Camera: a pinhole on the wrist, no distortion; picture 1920 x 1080 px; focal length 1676.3 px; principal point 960.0 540.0 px. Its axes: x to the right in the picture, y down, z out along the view. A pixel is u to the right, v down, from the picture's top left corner.
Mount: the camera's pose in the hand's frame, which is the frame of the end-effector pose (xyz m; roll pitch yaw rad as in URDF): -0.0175 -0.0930 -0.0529 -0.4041 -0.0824 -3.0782
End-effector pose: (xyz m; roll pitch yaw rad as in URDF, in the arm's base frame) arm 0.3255 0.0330 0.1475 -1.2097 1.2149 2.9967
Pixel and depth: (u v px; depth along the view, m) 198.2 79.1 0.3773
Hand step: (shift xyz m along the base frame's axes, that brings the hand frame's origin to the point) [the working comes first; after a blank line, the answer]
In the camera's frame: -0.1715 -0.1037 0.3773

-0.3213 -0.2076 -0.0938
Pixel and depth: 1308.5 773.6 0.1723
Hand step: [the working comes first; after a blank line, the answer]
In the camera's frame: 0.0358 0.0240 0.1723

-0.1838 -0.0006 0.1051
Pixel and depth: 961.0 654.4 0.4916
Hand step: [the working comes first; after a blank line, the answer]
In the camera's frame: 0.0003 0.0335 0.4916

-0.4459 -0.1861 0.1194
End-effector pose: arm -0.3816 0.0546 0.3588 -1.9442 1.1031 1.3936
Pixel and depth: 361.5 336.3 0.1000
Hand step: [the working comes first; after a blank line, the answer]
In the camera's frame: -0.0357 -0.0122 0.1000

-0.0624 0.1104 0.0182
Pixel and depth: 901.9 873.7 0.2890
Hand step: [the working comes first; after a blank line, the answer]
In the camera's frame: -0.0100 0.0575 0.2890

-0.2365 0.2077 0.0565
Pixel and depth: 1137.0 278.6 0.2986
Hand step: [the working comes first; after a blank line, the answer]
In the camera's frame: 0.0315 -0.0466 0.2986

-0.2725 0.1015 0.0487
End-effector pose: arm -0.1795 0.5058 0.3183 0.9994 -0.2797 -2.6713
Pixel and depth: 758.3 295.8 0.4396
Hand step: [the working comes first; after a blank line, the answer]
In the camera's frame: -0.0529 -0.0640 0.4396

-0.2494 0.3450 0.0515
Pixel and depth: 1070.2 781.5 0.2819
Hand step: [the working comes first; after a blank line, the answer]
In the camera's frame: 0.0185 0.0406 0.2819

-0.1506 0.2498 -0.0972
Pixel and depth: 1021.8 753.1 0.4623
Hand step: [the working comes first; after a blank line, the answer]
In the camera's frame: 0.0170 0.0588 0.4623

-0.2461 0.4029 -0.0794
